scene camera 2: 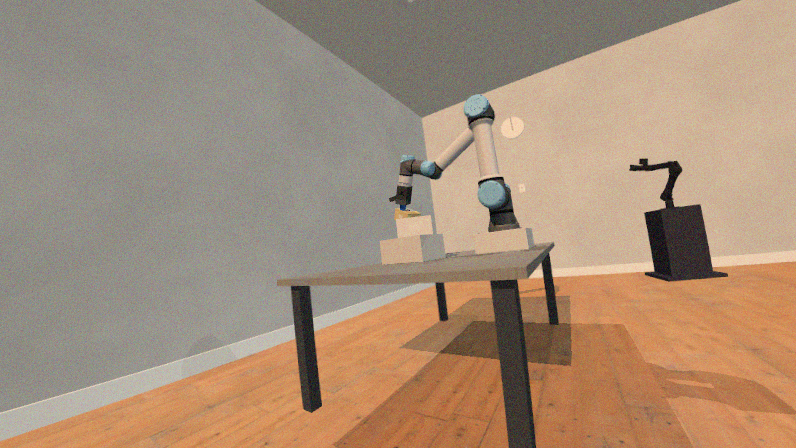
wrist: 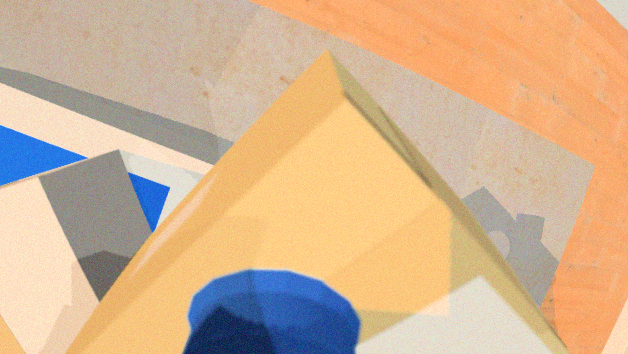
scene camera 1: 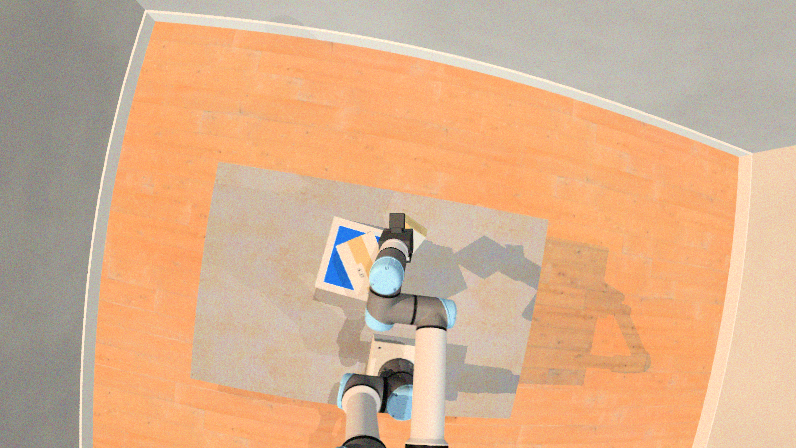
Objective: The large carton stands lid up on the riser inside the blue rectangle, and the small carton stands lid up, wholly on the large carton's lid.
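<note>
The large carton (scene camera 1: 359, 260) (scene camera 2: 414, 225) (wrist: 40, 235), white with a tan strip, stands lid up on the white riser (scene camera 1: 330, 244) (scene camera 2: 399, 251) (wrist: 50, 120). Parts of the blue rectangle (scene camera 1: 338, 272) (wrist: 30, 157) show around it, turned relative to the carton. My gripper's blue suction cup (scene camera 2: 402, 207) (wrist: 274, 310) is on the tan small carton (scene camera 1: 416, 229) (scene camera 2: 405, 214) (wrist: 320, 200), which has a white patch on top. The small carton is at the large carton's right side in scene camera 1, around lid height or above. Any gap or contact is hidden, and my wrist covers much of both.
The grey table (scene camera 1: 250, 333) (scene camera 2: 401, 271) carries everything. The white base block (scene camera 1: 378, 353) (scene camera 2: 501, 240) of my arm stands near the cartons. A black pedestal (scene camera 2: 679, 242) with a second dark arm stands on the floor beyond. Shadows cross the table's right side.
</note>
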